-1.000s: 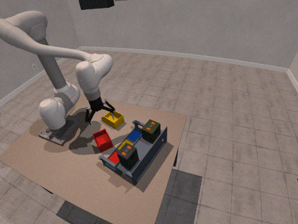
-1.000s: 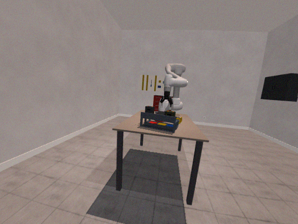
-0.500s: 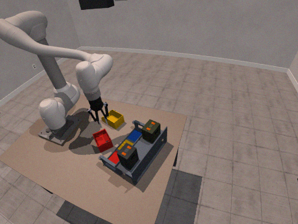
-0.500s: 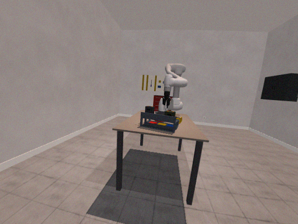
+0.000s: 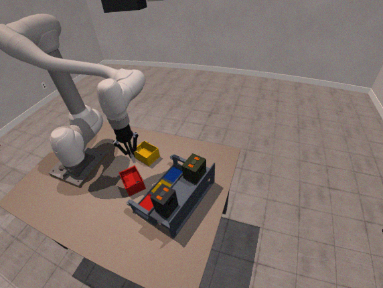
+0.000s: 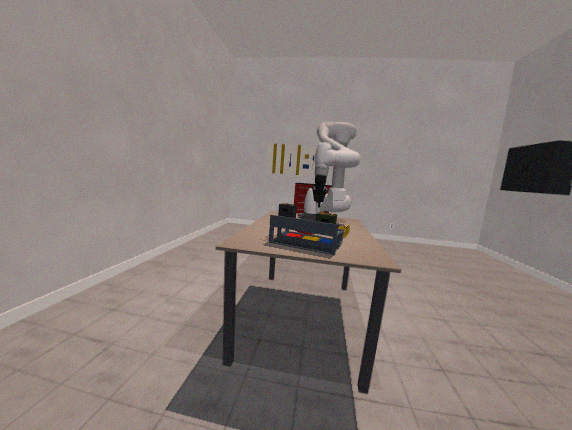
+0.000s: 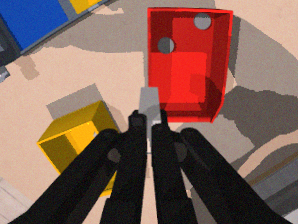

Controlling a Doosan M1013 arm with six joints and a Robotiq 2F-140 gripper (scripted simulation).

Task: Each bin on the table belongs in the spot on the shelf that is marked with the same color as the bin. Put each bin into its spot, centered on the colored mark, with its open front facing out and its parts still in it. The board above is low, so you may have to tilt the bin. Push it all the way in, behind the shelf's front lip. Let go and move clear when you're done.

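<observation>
Right now my hand is 30 mm past the red bin, 40 mm to the left of it and 150 mm above it. Round my hand: yellow bin (70 mm behind, 170 mm to the left, 150 mm below); then grey shelf (300 mm ahead, 50 mm to the right, 90 mm below).
</observation>
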